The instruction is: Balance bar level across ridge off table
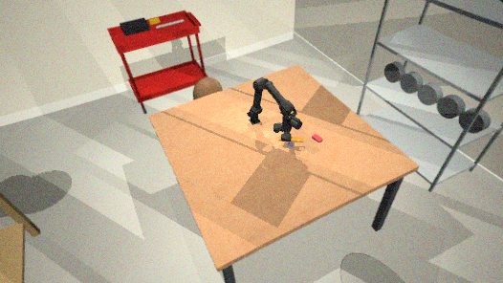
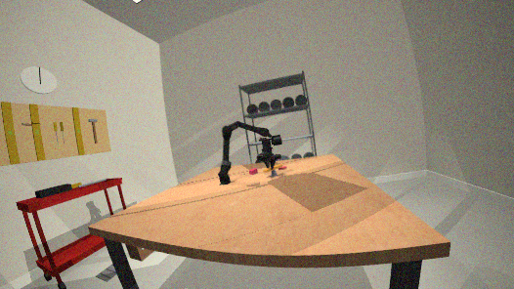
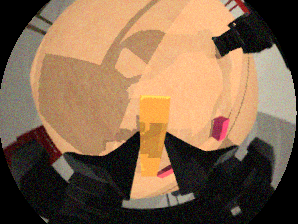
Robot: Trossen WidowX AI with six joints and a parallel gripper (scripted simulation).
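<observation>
Now: gripper tip 2 cm to the right of the bar and 2 cm short of it. Round my gripper tip: magenta block 20 cm to the left, 6 cm ahead, 5 cm below.
</observation>
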